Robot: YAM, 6 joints.
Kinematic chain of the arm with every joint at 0, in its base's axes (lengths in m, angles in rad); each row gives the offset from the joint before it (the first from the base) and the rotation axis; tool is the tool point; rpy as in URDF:
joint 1: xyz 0 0 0.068 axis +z
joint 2: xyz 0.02 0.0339 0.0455 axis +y
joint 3: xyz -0.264 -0.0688 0 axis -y
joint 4: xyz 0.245 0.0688 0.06 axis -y
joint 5: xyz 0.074 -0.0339 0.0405 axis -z
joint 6: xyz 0.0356 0 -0.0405 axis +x
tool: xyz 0 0 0 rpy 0 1.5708 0
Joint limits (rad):
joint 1: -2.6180..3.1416
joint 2: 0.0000..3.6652
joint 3: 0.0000..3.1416
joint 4: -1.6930..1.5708
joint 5: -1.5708..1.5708
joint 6: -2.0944..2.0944
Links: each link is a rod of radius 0.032 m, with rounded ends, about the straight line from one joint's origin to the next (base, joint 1, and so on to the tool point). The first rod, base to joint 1, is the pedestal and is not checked.
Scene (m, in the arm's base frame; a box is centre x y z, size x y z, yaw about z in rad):
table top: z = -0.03
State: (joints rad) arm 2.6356 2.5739 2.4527 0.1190 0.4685 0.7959
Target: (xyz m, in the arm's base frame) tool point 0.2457 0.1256 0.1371
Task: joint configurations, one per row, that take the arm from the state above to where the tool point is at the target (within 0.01 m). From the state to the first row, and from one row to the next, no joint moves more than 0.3 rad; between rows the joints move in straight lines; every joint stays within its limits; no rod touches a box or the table.
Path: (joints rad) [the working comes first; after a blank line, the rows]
Joints at the target: 0.5569 1.7318 0.9221 -0.7589 0.7111 0.7959
Straight joint move there: clear.

1: 2.3386 2.4536 2.2340 -0.0064 0.5032 0.7959
2: 2.0417 2.3333 2.0154 -0.1318 0.5378 0.7959
3: 1.7447 2.2130 1.7967 -0.2572 0.5725 0.7959
4: 1.4477 2.0927 1.5781 -0.3827 0.6071 0.7959
5: 1.1508 1.9724 1.3594 -0.5081 0.6418 0.7959
6: 0.8538 1.8521 1.1407 -0.6335 0.6764 0.7959
7: 0.5569 1.7318 0.9221 -0.7589 0.7111 0.7959

